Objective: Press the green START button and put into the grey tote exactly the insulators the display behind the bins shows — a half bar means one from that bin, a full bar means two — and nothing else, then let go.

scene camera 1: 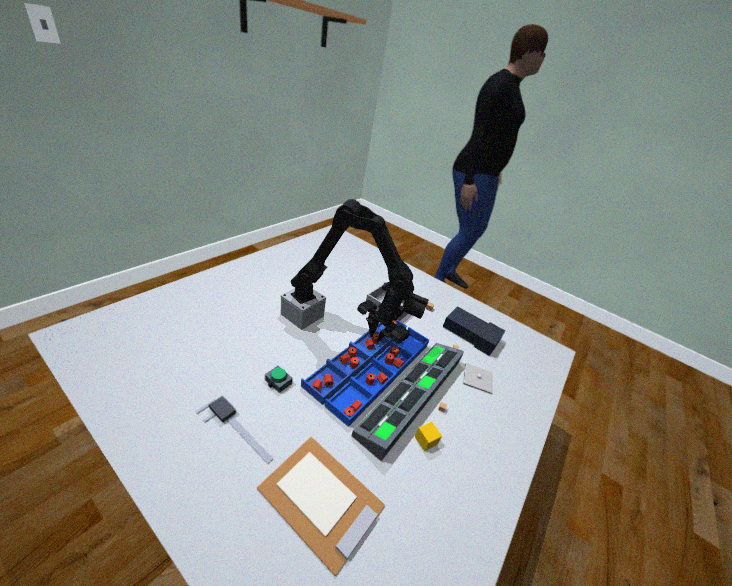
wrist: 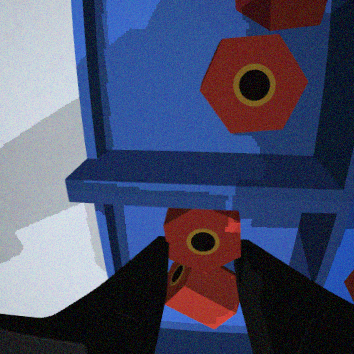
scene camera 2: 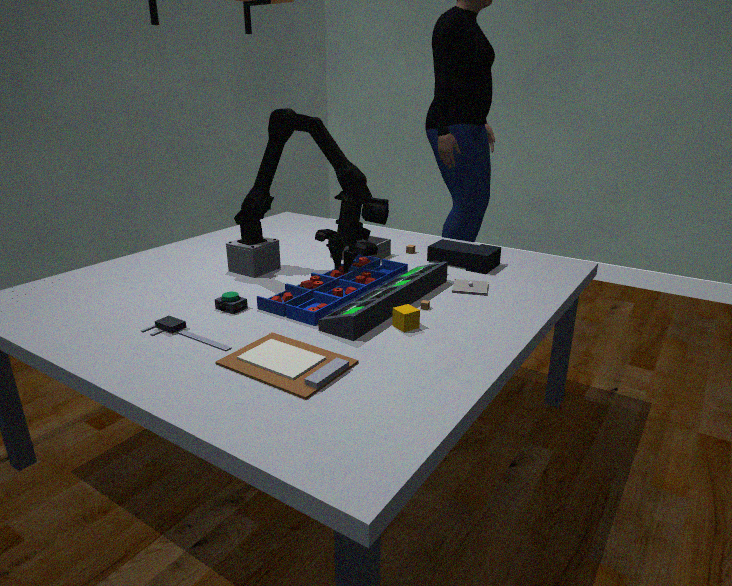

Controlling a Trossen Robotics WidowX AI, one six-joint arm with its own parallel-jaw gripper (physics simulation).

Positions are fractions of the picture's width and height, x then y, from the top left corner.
In view: my gripper (scene camera 2: 0.47, 0.46).
My gripper also shows in the wrist view (wrist: 0.57, 0.70).
